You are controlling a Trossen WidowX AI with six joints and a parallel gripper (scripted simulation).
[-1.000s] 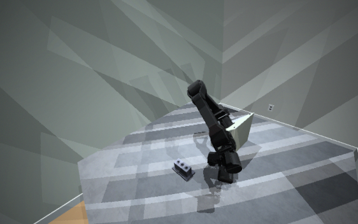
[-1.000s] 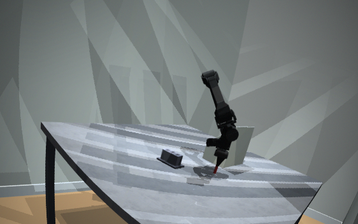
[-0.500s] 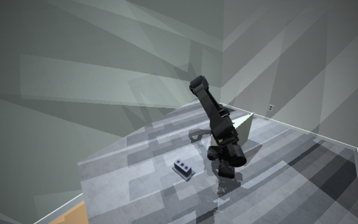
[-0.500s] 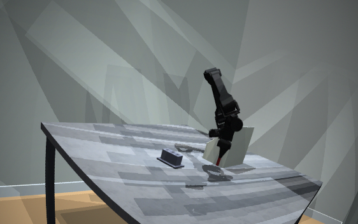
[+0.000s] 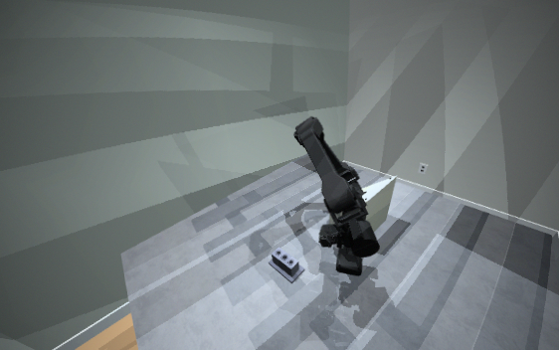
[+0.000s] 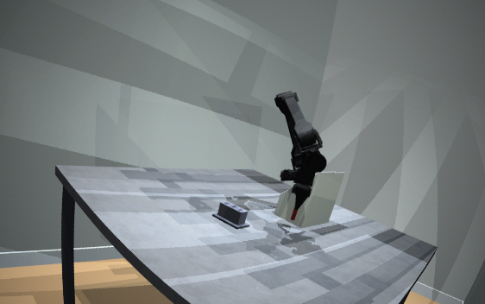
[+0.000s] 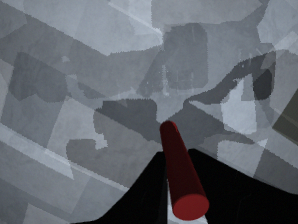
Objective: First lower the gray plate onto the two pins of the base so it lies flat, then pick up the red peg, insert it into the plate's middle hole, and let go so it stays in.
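Right now my gripper tip is 170 mm to the left of the gray plate, 130 mm short of it and 70 mm above it. Round my gripper tip: base: 170 mm to the right, 130 mm ahead, 100 mm below; red peg: right at my gripper tip.
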